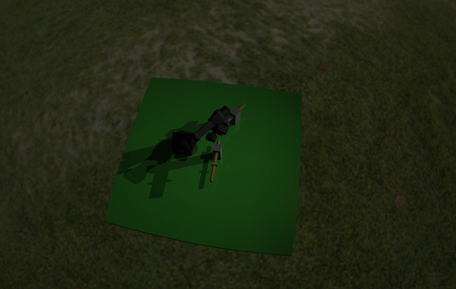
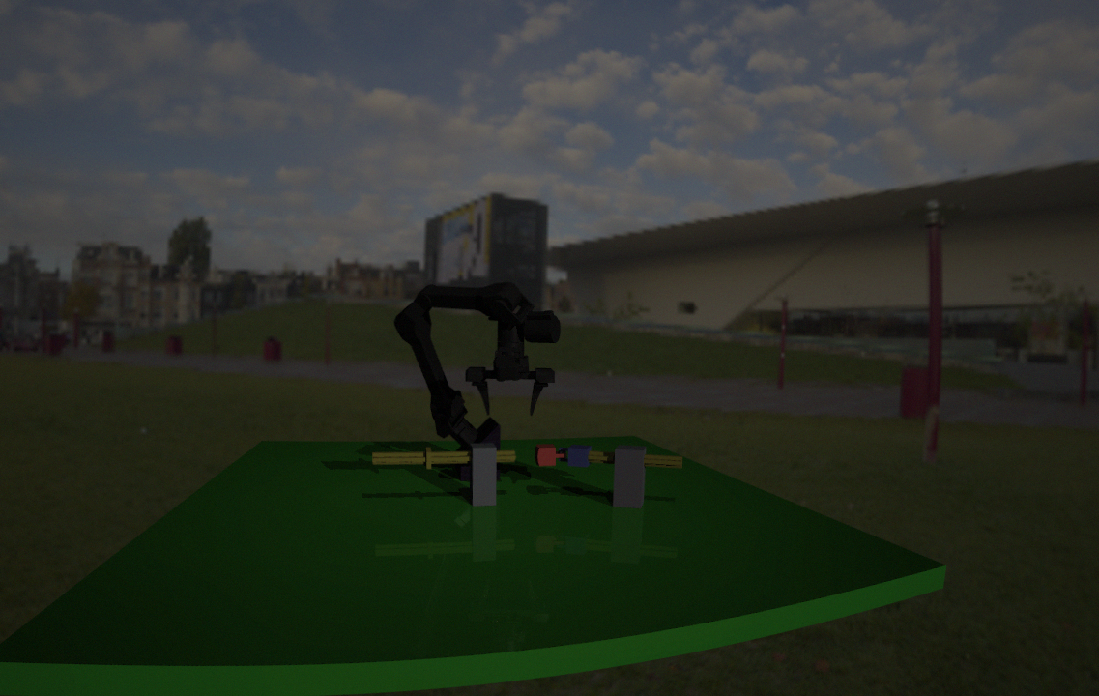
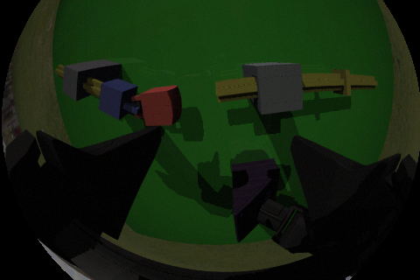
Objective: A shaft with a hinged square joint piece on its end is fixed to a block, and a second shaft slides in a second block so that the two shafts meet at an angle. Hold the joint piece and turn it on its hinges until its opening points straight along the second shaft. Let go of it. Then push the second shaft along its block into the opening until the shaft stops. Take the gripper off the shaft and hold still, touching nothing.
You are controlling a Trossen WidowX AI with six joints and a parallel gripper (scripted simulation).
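The red square joint piece is 10 mm ahead of my gripper tip, 80 mm to the left of it and 90 mm below it.
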